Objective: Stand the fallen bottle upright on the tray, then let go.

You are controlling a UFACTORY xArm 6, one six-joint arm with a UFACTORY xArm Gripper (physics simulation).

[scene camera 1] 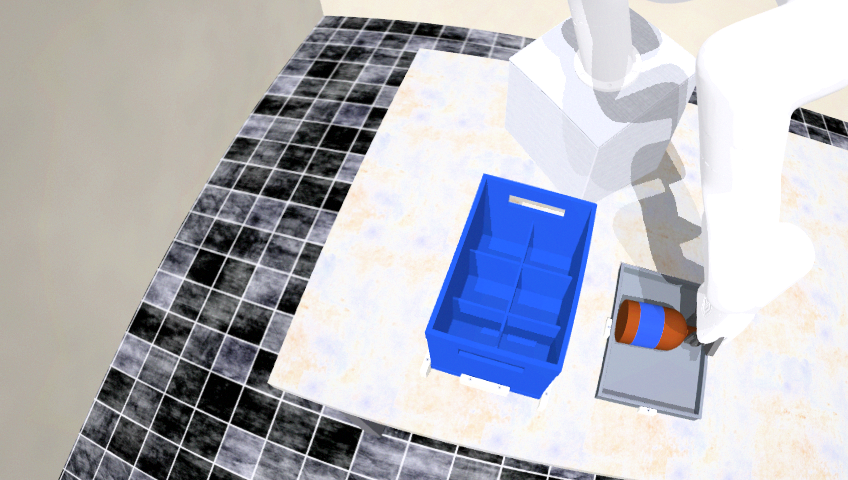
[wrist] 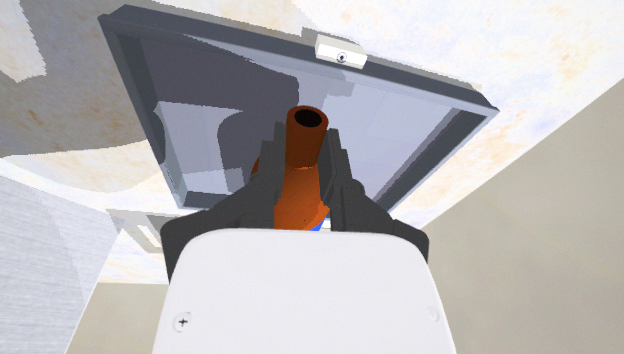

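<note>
The orange-brown bottle with a blue band lies on its side on the grey tray. In the scene view its base points left and its neck points right, toward the tray's right wall. My gripper is shut on the bottle's neck, with one dark finger on each side and the open mouth showing between the fingertips in the wrist view. The arm hides part of the neck and most of the fingers in the scene view. The bottle's lower part is mostly hidden in the wrist view.
A blue crate with several compartments stands left of the tray on the table. The robot's pale base block stands behind them. The tray has low raised walls and small white brackets at its edges.
</note>
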